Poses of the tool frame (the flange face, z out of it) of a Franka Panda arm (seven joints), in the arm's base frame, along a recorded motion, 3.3 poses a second.
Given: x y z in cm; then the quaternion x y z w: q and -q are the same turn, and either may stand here.
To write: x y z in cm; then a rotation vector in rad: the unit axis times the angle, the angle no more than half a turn. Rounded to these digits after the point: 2 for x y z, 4 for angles.
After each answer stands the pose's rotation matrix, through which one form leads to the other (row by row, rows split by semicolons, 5 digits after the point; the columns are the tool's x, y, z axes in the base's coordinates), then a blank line. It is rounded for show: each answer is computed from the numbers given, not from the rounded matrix.
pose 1, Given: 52.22 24.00 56.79 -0.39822 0.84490 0.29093 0.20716
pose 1, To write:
52.22 24.00 56.79 -1.1089 2.3528 0.8101
-0.59701 -0.79346 0.11835; -0.55238 0.51356 0.65661; -0.58177 0.32663 -0.74489

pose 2, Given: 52.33 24.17 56.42 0.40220 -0.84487 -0.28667 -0.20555
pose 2, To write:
52.33 24.17 56.42 -1.1210 2.3547 0.7990
-0.59197 -0.79746 0.11673; -0.56176 0.51211 0.64974; -0.57792 0.31905 -0.75114

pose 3, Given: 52.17 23.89 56.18 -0.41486 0.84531 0.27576 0.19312
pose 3, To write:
52.17 23.89 56.18 -1.1640 2.3717 0.7737
-0.58119 -0.80788 0.09769; -0.59486 0.50369 0.62644; -0.55530 0.30597 -0.77332

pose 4, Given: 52.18 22.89 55.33 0.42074 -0.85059 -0.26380 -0.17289
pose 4, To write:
52.18 22.89 55.33 -1.1935 2.4129 0.7483
-0.58618 -0.80697 0.07213; -0.62453 0.50678 0.59425; -0.51610 0.30329 -0.80104

